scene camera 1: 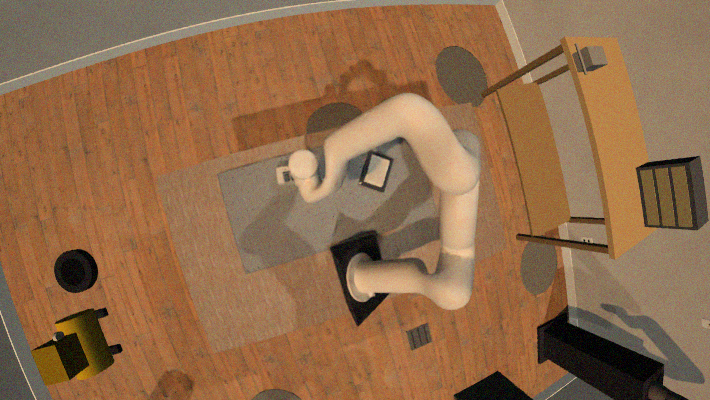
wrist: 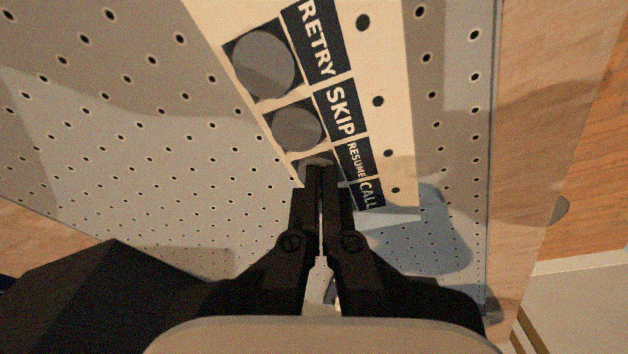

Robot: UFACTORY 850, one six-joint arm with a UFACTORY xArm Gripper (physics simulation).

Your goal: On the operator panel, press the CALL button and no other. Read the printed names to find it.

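Observation:
The cream operator panel (scene camera 1: 279, 176) (wrist: 372, 60) lies on the grey perforated board. In the wrist view its black labels read RETRY (wrist: 318, 45), SKIP (wrist: 346, 111), RESUME (wrist: 356, 161) and CALL (wrist: 367, 194). Round grey buttons sit beside the RETRY (wrist: 263, 64) and SKIP (wrist: 297, 128) labels. The RESUME button (wrist: 304, 167) is partly covered by the fingertips. The CALL button is hidden behind the fingers. My gripper (wrist: 320, 183) is shut and empty, its tips overlapping the RESUME button in the wrist view; contact cannot be told. In the scene view the arm's wrist hides the fingers.
The perforated board (scene camera 1: 320, 230) (wrist: 165, 135) carries a black-framed tray-like object (scene camera 1: 376, 171) to the right of the panel in the scene view. The arm's black base plate (scene camera 1: 359, 312) stands at the board's near edge. A large dark block (wrist: 100, 290) fills the wrist view's lower left.

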